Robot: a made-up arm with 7 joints. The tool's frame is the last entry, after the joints. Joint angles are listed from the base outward. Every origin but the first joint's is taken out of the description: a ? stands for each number. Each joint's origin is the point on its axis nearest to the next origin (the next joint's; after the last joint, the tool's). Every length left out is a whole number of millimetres.
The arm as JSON. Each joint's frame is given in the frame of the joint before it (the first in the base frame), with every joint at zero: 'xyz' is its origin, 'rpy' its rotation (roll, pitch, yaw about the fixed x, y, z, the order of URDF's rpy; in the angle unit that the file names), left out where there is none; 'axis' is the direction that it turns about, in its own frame. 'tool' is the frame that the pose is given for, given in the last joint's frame.
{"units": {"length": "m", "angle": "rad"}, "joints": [
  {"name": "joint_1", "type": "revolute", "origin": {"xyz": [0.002, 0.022, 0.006], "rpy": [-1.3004, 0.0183, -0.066]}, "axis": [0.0, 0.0, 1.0]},
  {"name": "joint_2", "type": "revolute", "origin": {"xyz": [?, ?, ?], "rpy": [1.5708, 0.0, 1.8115]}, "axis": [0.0, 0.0, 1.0]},
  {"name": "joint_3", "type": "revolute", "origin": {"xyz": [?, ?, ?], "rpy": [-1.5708, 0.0, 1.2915]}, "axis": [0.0, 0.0, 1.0]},
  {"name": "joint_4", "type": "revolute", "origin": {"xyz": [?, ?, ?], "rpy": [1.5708, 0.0, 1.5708]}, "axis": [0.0, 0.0, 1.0]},
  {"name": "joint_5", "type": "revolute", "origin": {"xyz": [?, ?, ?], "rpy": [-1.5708, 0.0, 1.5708]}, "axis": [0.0, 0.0, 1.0]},
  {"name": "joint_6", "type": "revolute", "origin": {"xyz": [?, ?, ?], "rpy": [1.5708, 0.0, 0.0]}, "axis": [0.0, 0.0, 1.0]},
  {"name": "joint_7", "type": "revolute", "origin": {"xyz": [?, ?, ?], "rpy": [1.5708, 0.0, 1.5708]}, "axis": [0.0, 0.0, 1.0]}
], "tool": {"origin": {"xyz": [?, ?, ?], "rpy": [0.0, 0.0, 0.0]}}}
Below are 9 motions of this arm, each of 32 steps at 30 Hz.
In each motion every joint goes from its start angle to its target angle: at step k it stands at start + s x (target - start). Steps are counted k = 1, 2, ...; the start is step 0. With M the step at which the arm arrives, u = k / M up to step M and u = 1 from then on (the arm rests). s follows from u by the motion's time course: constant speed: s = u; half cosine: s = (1 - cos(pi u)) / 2; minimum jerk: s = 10 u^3 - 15 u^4 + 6 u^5.
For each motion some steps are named. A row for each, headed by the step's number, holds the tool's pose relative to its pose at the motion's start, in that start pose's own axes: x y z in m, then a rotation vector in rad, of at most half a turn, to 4 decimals.
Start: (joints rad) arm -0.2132 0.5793 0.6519 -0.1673 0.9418 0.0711 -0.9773
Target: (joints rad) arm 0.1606 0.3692 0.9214 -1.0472 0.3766 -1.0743 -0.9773
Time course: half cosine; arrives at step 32
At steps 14, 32:
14: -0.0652 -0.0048 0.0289 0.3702 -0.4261 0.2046
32: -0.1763 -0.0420 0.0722 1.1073 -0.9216 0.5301

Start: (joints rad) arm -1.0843 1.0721 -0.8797 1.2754 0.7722 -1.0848 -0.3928
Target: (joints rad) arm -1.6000 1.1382 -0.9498 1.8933 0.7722 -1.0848 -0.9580
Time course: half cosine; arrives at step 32
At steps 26, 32:
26: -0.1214 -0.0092 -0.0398 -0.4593 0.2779 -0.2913
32: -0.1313 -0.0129 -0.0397 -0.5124 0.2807 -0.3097

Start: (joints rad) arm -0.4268 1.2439 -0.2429 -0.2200 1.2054 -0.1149 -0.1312
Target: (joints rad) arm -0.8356 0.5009 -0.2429 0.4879 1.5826 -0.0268 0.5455
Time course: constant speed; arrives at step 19
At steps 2, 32:
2: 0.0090 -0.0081 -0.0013 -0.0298 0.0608 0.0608
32: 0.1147 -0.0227 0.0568 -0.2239 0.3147 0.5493

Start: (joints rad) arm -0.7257 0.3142 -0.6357 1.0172 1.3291 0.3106 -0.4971
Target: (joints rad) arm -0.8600 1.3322 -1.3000 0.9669 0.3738 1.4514 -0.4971
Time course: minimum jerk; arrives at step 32
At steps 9, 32:
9: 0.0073 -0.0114 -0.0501 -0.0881 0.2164 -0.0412
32: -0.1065 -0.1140 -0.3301 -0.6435 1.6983 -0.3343

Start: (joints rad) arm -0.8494 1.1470 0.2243 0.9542 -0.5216 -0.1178 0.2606
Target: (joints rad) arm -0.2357 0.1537 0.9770 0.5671 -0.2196 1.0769 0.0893
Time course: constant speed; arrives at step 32
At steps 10, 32:
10: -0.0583 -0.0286 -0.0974 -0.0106 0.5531 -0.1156
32: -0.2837 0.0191 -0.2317 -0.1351 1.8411 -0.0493

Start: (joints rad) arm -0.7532 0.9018 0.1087 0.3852 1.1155 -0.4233 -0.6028
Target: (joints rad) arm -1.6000 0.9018 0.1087 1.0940 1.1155 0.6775 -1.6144
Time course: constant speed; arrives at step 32
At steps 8, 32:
8: 0.0024 0.0292 -0.0342 -0.2901 0.2357 -0.1916
32: -0.0290 0.0935 -0.1000 -1.4542 0.2360 -0.7460

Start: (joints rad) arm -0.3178 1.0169 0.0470 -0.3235 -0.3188 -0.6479 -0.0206
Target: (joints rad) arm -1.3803 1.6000 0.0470 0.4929 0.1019 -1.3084 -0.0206
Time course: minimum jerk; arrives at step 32
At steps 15, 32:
15: 0.0546 0.1027 0.0201 0.5678 -0.3061 -0.1097
32: 0.0544 0.2294 0.1369 1.2872 -0.4821 -0.1181

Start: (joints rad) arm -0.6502 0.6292 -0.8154 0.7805 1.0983 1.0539 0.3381
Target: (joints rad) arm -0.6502 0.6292 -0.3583 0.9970 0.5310 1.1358 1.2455
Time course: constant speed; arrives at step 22
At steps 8, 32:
8: 0.0111 -0.0220 -0.0207 -0.0538 0.2207 0.0393
32: 0.0099 -0.0594 -0.0508 -0.0084 0.6220 0.0809

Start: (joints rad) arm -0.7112 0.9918 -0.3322 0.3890 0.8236 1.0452 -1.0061
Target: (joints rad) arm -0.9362 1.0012 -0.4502 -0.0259 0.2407 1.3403 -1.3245
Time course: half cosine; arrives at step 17
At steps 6, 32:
6: -0.0277 0.0035 0.0164 -0.0631 -0.1622 -0.1627
32: -0.1036 -0.0014 0.0453 -0.0213 -0.5270 -0.6511

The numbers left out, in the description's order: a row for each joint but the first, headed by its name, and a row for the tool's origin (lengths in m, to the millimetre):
joint_2: -0.002 0.008 0.0
joint_3: 0.184 -0.044 0.0
joint_4: 0.002 -0.011 0.0
joint_5: -0.182 -0.013 0.0
joint_6: 0.0 0.0 0.0
joint_7: 0.0 0.041 0.0
tool: 0.0 0.0 0.0

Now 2 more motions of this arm.
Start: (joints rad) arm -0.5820 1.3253 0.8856 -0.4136 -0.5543 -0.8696 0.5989
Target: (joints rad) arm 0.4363 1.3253 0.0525 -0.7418 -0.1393 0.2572 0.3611
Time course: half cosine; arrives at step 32
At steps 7, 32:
7: -0.0320 -0.0164 -0.0100 0.0278 0.2547 -0.1461
32: -0.2395 -0.0379 0.1571 0.0033 1.9275 -1.4688

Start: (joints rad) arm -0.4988 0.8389 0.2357 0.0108 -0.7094 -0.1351 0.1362
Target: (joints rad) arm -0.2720 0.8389 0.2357 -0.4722 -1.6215 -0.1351 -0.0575
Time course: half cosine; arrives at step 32
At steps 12, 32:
12: -0.0116 -0.0146 0.0124 -0.2820 -0.0020 -0.1162
32: -0.0439 -0.0478 0.0412 -0.9283 0.0375 -0.3898

